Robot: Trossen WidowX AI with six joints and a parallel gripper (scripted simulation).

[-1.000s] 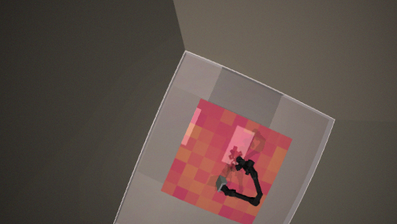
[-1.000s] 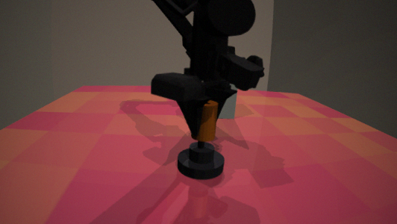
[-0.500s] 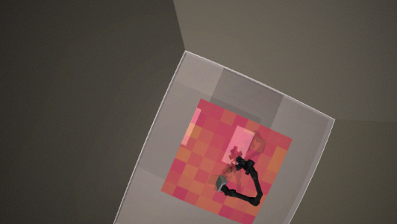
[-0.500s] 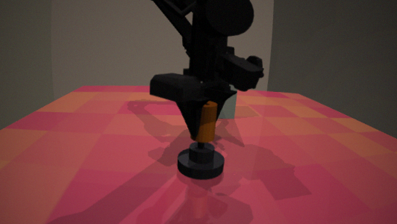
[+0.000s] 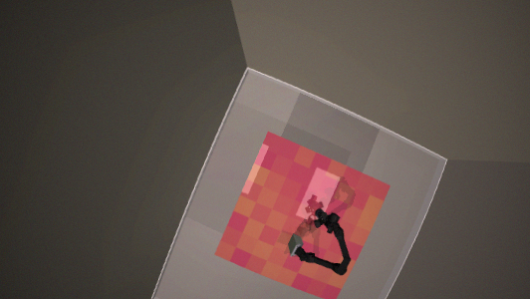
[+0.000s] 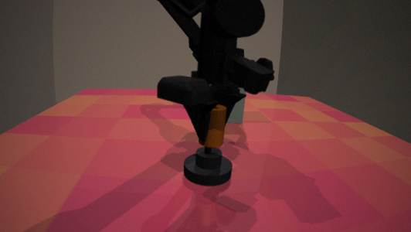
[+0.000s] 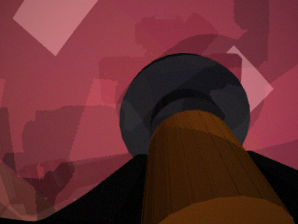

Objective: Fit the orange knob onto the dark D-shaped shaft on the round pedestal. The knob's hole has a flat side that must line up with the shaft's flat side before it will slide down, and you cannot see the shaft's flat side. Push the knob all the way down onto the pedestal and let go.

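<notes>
My gripper tip is now 20 mm below the orange knob. Also, from my gripper tip: dark pedestal 40 mm below.
</notes>
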